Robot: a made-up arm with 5 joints. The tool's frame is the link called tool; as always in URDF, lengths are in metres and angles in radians.
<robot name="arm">
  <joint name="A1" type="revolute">
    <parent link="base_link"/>
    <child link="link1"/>
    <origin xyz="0.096 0 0.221" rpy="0 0 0"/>
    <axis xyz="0 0 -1"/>
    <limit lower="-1.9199" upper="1.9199" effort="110" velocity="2.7"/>
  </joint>
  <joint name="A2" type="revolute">
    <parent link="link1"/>
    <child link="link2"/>
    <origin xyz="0.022 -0.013 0.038" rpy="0 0 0"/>
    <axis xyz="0 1 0"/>
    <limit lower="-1.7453" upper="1.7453" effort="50" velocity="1.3"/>
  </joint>
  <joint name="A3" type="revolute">
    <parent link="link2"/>
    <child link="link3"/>
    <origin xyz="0.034 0 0.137" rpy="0 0 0"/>
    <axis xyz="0 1 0"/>
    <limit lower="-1.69" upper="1.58" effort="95" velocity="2.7"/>
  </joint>
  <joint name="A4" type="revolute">
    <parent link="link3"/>
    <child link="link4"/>
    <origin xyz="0.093 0 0.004" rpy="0 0 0"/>
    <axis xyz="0 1 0"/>
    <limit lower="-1.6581" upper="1.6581" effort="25" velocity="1.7"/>
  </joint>
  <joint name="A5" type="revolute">
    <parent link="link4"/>
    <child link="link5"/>
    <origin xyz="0.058 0.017 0" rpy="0 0 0"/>
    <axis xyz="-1 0 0"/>
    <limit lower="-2.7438" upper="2.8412" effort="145" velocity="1.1"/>
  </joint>
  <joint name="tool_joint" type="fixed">
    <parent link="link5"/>
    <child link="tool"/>
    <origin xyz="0 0 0" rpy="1.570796 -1.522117 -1.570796"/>
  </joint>
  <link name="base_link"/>
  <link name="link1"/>
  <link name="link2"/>
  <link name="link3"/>
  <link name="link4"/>
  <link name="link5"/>
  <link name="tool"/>
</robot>
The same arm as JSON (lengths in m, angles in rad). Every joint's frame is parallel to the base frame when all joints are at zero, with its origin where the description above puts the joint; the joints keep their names.
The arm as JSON. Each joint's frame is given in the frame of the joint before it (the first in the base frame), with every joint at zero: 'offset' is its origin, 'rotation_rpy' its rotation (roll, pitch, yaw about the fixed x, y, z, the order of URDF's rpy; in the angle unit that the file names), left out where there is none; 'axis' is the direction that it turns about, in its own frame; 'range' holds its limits. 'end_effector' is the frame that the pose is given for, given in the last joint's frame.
{"length_unit": "m", "angle_unit": "rad", "chain": [{"id": "A1", "offset": [0.096, 0.0, 0.221], "axis": "-z", "range": [-1.9199, 1.9199]}, {"id": "A2", "offset": [0.022, -0.013, 0.038], "axis": "+y", "range": [-1.7453, 1.7453]}, {"id": "A3", "offset": [0.034, 0.0, 0.137], "axis": "+y", "range": [-1.69, 1.58]}, {"id": "A4", "offset": [0.093, 0.0, 0.004], "axis": "+y", "range": [-1.6581, 1.6581]}, {"id": "A5", "offset": [0.058, 0.017, 0.0], "axis": "-x", "range": [-2.7438, 2.8412]}], "end_effector": {"offset": [0.0, 0.0, 0.0], "rotation_rpy": [1.5708, -1.5221, -1.5708]}}
